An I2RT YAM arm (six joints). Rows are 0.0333 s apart.
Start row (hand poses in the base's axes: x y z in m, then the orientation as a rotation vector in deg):
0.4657 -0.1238 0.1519 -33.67 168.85 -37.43
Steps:
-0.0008 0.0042 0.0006 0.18 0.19 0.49
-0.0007 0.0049 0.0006 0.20 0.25 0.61
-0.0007 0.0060 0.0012 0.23 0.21 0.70
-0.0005 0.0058 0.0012 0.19 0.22 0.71
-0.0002 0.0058 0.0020 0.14 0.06 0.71
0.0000 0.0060 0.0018 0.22 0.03 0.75
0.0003 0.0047 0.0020 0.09 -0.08 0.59
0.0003 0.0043 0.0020 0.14 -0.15 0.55
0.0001 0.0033 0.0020 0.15 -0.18 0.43
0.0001 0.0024 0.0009 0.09 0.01 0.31
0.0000 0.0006 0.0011 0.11 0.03 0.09
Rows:
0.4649 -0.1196 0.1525 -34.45 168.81 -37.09
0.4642 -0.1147 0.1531 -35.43 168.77 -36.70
0.4635 -0.1087 0.1543 -36.52 168.64 -36.26
0.4630 -0.1029 0.1555 -37.63 168.50 -35.88
0.4628 -0.0971 0.1575 -38.66 168.20 -35.60
0.4628 -0.0911 0.1593 -39.72 167.86 -35.20
0.4631 -0.0864 0.1613 -40.51 167.48 -35.02
0.4634 -0.0821 0.1633 -41.20 167.06 -34.78
0.4635 -0.0788 0.1653 -41.70 166.68 -34.55
0.4636 -0.0764 0.1662 -42.13 166.53 -34.38
0.4636 -0.0758 0.1673 -42.26 166.52 -34.20

